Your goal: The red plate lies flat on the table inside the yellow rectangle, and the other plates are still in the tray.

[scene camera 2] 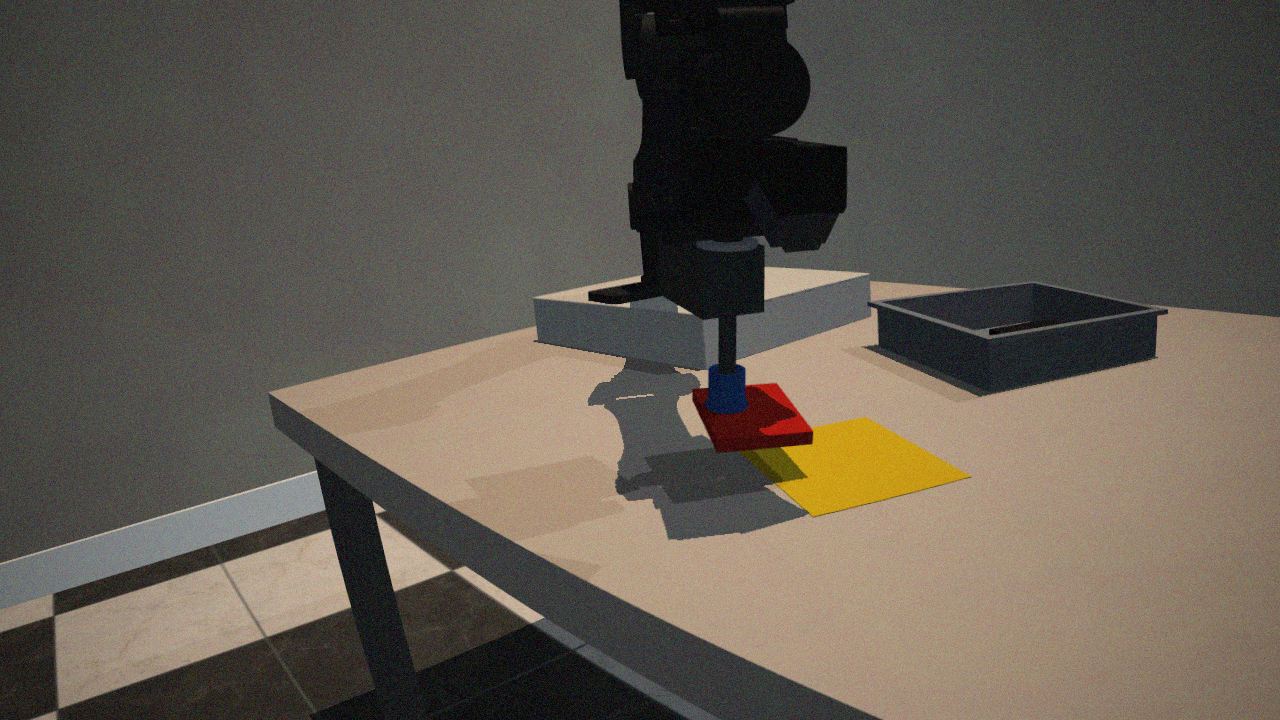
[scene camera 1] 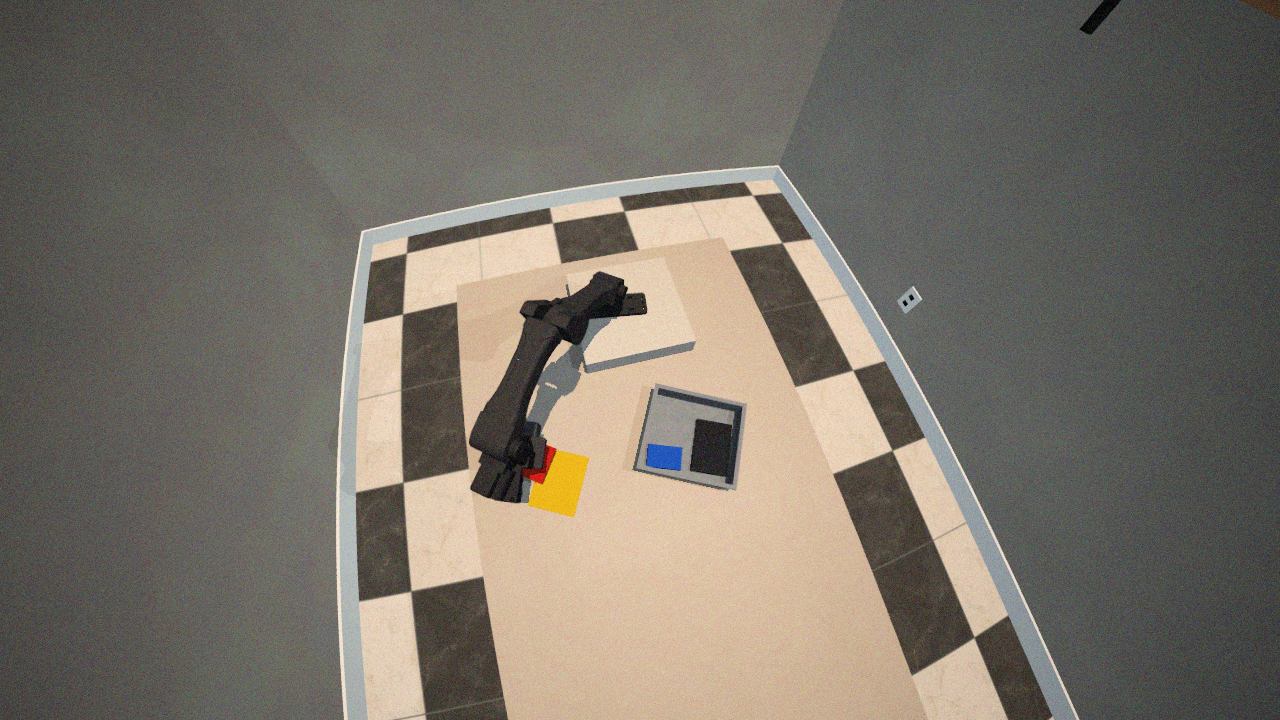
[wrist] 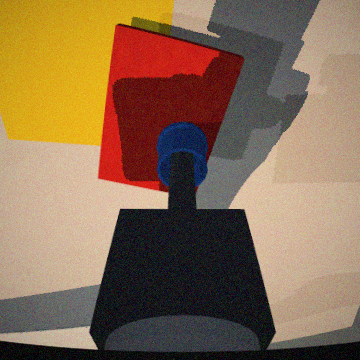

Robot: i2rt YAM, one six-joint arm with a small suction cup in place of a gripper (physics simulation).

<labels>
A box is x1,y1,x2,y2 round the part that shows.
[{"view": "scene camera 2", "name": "my suction cup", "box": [638,128,769,413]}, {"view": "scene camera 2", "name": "red plate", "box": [692,383,812,452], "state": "held by my suction cup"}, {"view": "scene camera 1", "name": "blue plate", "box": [646,444,681,470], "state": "on a grey tray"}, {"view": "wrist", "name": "my suction cup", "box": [0,121,359,359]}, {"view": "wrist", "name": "red plate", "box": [97,23,243,192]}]
</labels>
